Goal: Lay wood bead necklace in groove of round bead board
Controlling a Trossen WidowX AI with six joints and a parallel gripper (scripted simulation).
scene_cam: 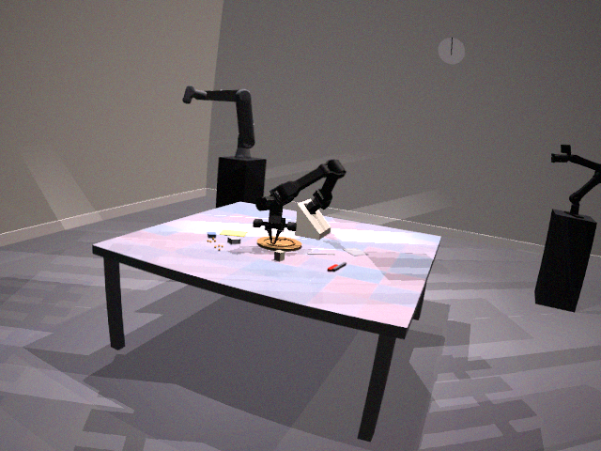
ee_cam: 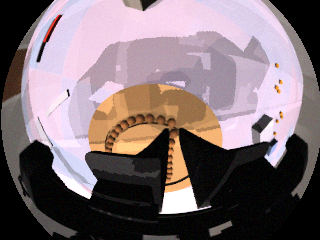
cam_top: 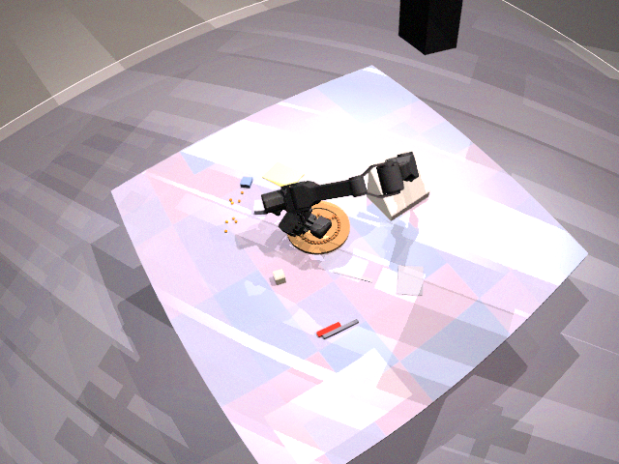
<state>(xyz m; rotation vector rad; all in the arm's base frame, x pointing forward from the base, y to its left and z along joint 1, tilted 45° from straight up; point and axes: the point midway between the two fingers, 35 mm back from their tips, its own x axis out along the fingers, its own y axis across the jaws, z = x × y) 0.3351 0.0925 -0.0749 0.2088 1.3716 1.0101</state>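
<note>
The round bead board is 60 mm behind my gripper tip and 10 mm below it. Round my gripper tip: cream cube (130 mm ahead, 110 mm to the left); then white block (70 mm ahead, 160 mm to the right); then thin rod (70 mm behind, 200 mm to the left, 10 mm below).
</note>
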